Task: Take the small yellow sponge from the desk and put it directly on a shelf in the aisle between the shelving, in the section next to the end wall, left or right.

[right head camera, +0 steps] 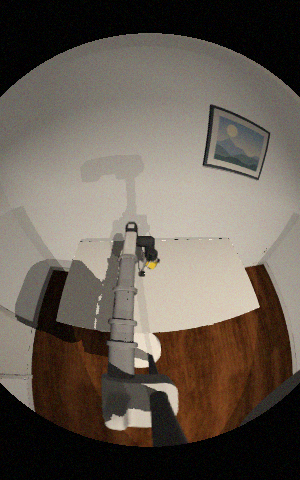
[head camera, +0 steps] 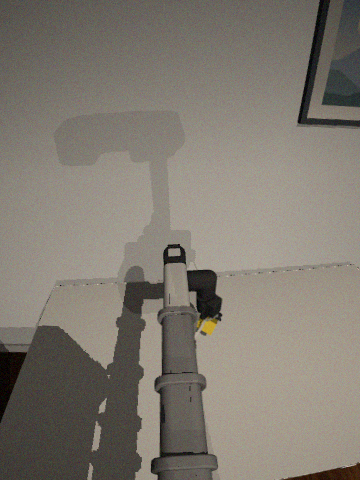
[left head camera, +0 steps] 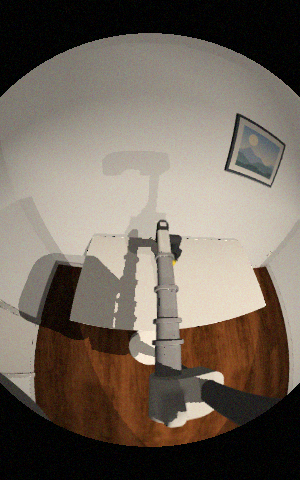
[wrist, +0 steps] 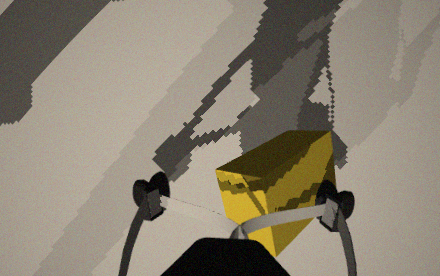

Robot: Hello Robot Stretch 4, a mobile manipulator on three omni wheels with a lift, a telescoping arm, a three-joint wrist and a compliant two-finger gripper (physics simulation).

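Seen in the pictures: gripper, between the fingertips: (right head camera: 149,268) (head camera: 204,333); robot's base, origin of its link: (right head camera: 140,347) (left head camera: 149,344).
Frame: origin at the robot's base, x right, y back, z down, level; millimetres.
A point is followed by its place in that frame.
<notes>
The small yellow sponge (head camera: 208,326) @(y -583, x 109, z -775 mm) (left head camera: 174,262) @(y -582, x 130, z -782 mm) (right head camera: 152,264) @(y -583, x 116, z -778 mm) (wrist: 295,182) @(y -629, x 111, z -772 mm) is at the white desk (head camera: 280,375) @(y -421, x 338, z -692 mm) (left head camera: 220,290) @(y -382, x 497, z -692 mm) (right head camera: 210,295) @(y -353, x 524, z -692 mm) (wrist: 395,225) @(y -684, x 256, z -692 mm). In the wrist view it looks tilted, with a dark shaded face and two yellow faces showing. My gripper (wrist: 241,192) @(y -589, x 100, z -720 mm) (right head camera: 149,267) @(y -589, x 100, z -720 mm) is open around it. The right fingertip overlaps the sponge's right side in the wrist view; whether it touches is unclear. The left fingertip stands apart from it, with a gap of desk between. The sponge's lower end is partly hidden by the finger strip and the gripper body. The shelving does not show.
A pale wall (head camera: 240,190) @(y -960, x 273, z -1108 mm) (left head camera: 200,200) @(y -961, x 338, z -1073 mm) rises behind the desk, with a framed picture (head camera: 345,95) @(y -939, x 594, z -1464 mm) (left head camera: 256,152) @(y -941, x 685, z -1588 mm) (right head camera: 237,145) @(y -941, x 691, z -1575 mm) at the right. My extended arm (head camera: 182,415) @(y -205, x 2, z -1129 mm) (left head camera: 168,305) @(y -194, x 3, z -1129 mm) (right head camera: 122,305) @(y -199, x 2, z -1129 mm) crosses over the desk. Brown wooden floor (left head camera: 225,350) @(y 220, x 920, z 28 mm) (right head camera: 225,360) @(y 338, x 968, z 28 mm) lies before the desk.
</notes>
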